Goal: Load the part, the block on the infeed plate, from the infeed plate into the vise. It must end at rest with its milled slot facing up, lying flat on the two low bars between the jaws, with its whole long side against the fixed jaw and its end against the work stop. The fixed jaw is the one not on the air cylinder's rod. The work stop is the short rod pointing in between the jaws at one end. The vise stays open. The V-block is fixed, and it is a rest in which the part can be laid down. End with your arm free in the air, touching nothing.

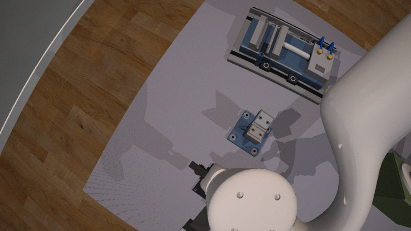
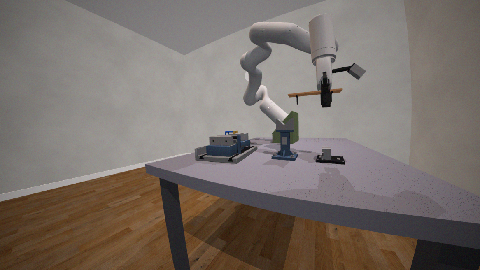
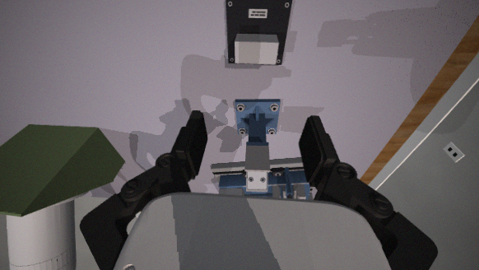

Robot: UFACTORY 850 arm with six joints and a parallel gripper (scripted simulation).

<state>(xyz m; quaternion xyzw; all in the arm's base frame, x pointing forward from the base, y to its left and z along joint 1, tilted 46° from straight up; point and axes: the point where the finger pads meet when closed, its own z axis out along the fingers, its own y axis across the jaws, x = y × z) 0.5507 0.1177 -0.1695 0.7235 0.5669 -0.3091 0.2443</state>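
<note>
Right now my hand is 10 mm to the left of the part and 180 mm above it. Also, from my hand: moving jaw (20 mm ahead, 400 mm to the right, 130 mm below); work stop (50 mm ahead, 350 mm to the right, 120 mm below); black infeed plate (10 mm to the left, 210 mm below).
</note>
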